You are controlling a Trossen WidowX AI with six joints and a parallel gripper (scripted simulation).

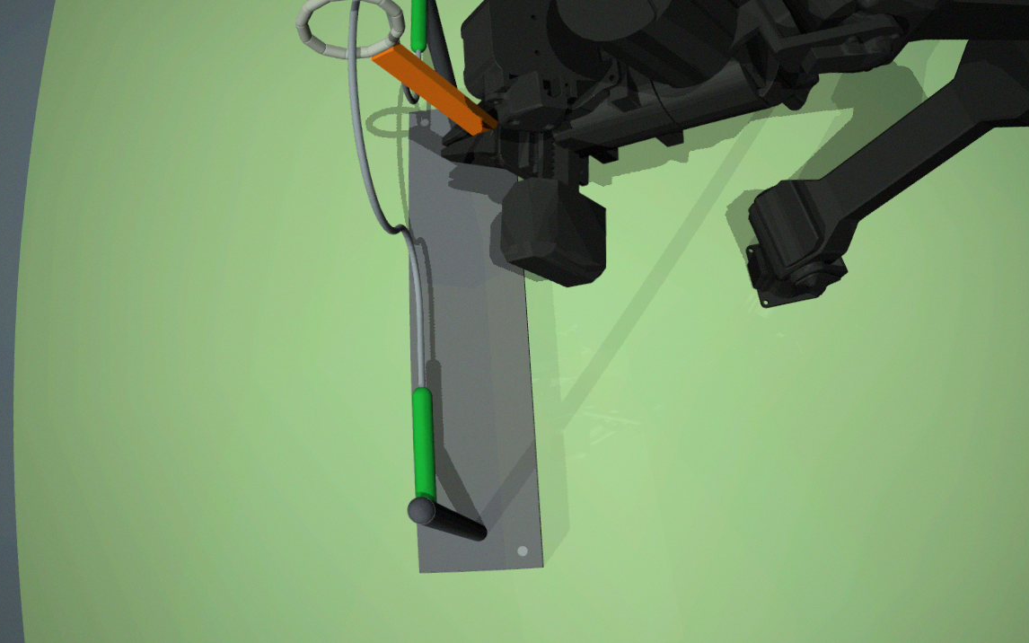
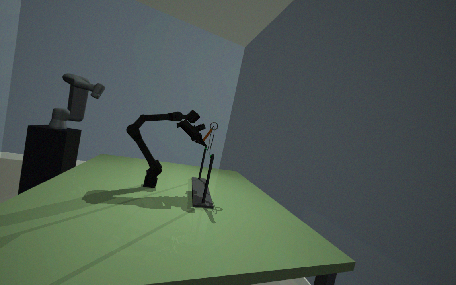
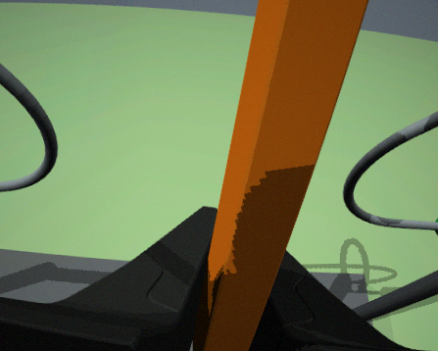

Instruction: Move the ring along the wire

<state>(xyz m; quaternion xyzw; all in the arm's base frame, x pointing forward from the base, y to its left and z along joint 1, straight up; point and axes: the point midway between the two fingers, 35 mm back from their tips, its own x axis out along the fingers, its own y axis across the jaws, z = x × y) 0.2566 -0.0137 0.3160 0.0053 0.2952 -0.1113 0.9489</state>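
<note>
Right now the ring with orange handle is 10 cm above my gripper tip and 1 cm ahead of it.
</note>
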